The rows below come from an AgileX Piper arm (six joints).
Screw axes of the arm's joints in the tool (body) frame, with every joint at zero. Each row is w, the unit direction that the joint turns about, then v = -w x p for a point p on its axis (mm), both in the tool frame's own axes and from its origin. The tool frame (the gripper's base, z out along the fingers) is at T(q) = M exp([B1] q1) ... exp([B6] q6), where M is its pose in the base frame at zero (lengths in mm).
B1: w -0.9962 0 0.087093 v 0 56.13 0
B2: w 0 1 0 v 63.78 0 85.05
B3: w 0 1 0 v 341.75 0 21.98
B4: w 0 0 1 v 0 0 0
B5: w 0 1 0 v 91 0 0
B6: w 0 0 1 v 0 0 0
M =
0.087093 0 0.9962 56.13
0 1 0 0
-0.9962 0 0.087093 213.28
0 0 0 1
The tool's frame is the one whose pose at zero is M.
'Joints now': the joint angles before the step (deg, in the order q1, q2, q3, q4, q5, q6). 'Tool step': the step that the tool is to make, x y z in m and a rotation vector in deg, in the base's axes. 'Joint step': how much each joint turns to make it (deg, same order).
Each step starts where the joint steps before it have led.
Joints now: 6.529 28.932 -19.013 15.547 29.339 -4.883
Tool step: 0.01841 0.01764 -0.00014 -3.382 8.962 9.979
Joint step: 5.736 10.229 -4.297 2.129 4.446 -5.354
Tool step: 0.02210 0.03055 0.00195 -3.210 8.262 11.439
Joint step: 8.750 11.921 -6.315 0.552 3.819 -2.313
